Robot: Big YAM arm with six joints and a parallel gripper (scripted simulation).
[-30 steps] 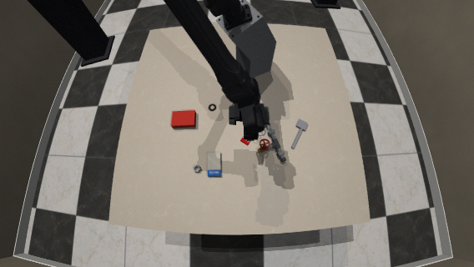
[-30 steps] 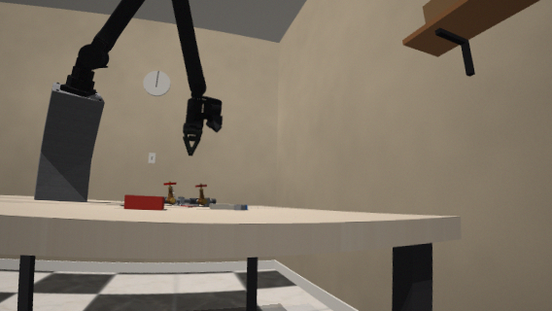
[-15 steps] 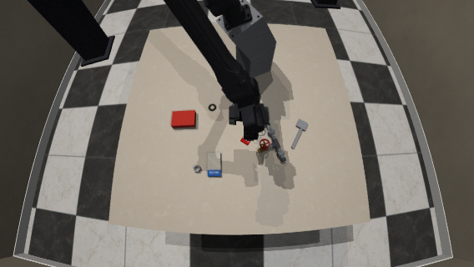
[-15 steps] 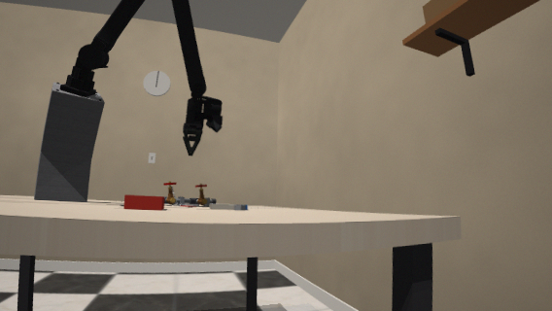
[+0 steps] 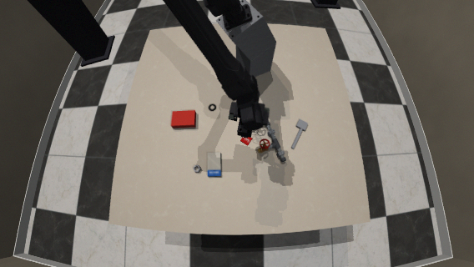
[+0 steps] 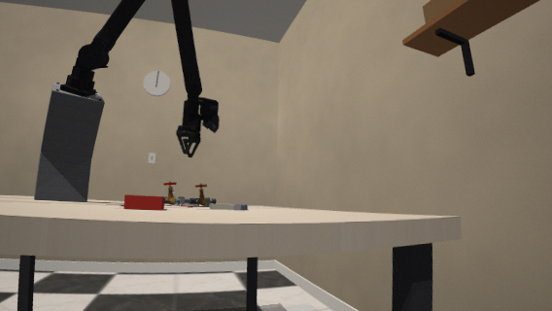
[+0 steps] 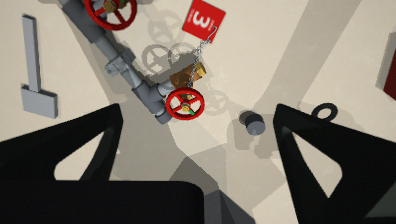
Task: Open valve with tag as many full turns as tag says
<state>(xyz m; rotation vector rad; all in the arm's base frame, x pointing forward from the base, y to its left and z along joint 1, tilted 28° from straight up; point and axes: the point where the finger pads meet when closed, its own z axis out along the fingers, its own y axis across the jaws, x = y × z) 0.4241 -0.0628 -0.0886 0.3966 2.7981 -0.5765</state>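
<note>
Right now the red tag is 190 mm below my hand, 10 mm to the right of it and 10 mm ahead of it. Round my hand: blue box: 180 mm below, 170 mm to the right, 110 mm ahead; red block: 300 mm to the right, 180 mm below, 140 mm behind; grey hammer-like tool: 260 mm to the left, 190 mm below, 10 mm ahead.
</note>
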